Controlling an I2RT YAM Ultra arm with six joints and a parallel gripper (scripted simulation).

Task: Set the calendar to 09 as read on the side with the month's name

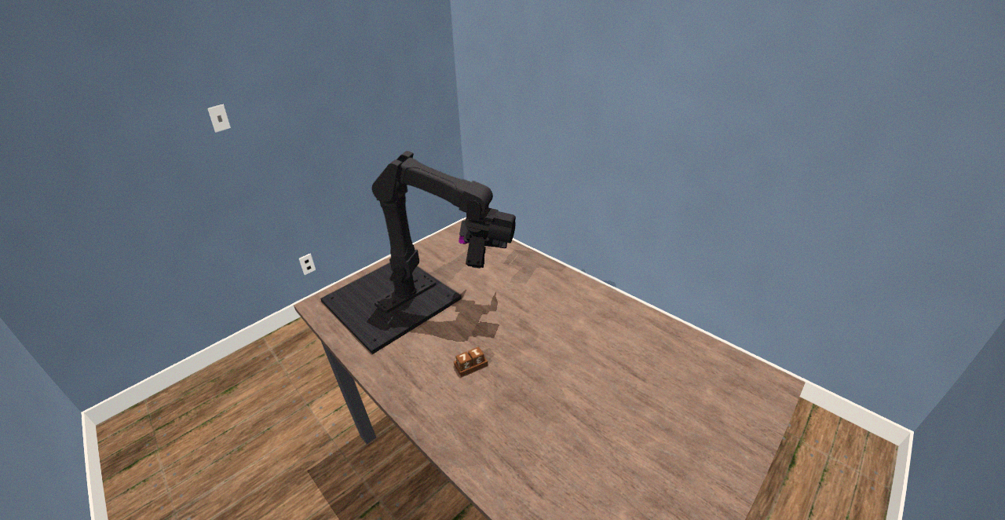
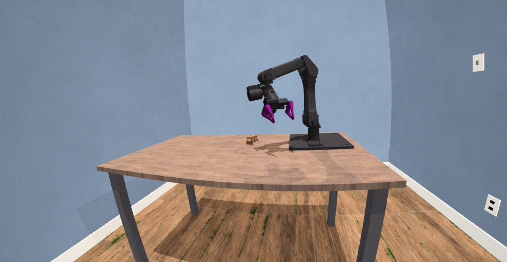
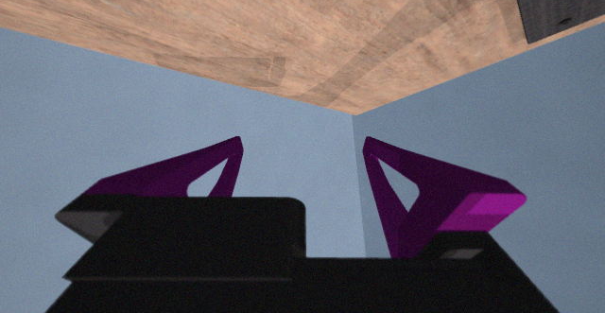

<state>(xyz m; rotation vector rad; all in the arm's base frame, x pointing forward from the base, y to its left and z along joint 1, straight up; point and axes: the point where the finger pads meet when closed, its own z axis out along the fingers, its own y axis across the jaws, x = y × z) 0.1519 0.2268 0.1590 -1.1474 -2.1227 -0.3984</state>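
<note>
The wooden tray is 210 mm ahead of my hand, 270 mm to the right of it and 160 mm below it.
</note>
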